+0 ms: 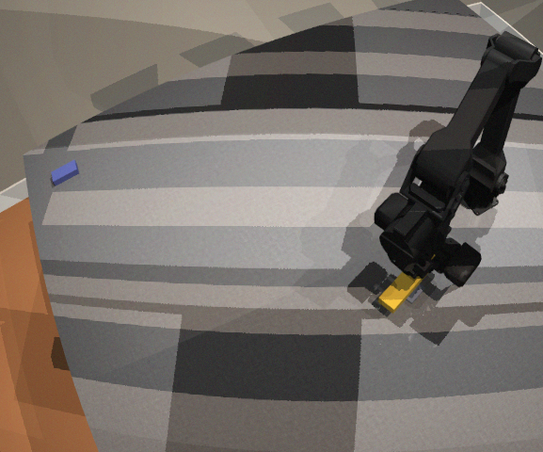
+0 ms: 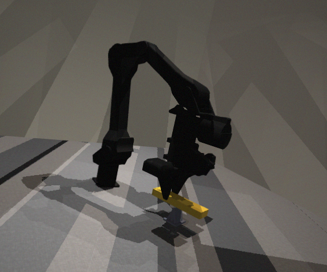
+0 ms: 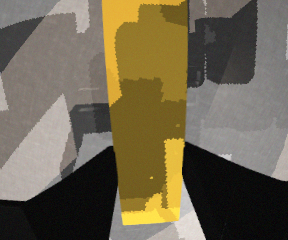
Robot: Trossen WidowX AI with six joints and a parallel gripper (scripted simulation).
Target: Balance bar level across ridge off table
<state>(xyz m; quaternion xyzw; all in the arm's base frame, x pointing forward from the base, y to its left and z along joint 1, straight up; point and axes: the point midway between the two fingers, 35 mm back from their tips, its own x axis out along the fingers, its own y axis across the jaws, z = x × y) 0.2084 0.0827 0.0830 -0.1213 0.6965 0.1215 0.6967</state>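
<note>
Now: gripper tip 30 mm short of the yellow bar and 10 mm to the right of it. Round my gripper tip: blue block (580 mm to the right, 530 mm ahead, 40 mm below).
</note>
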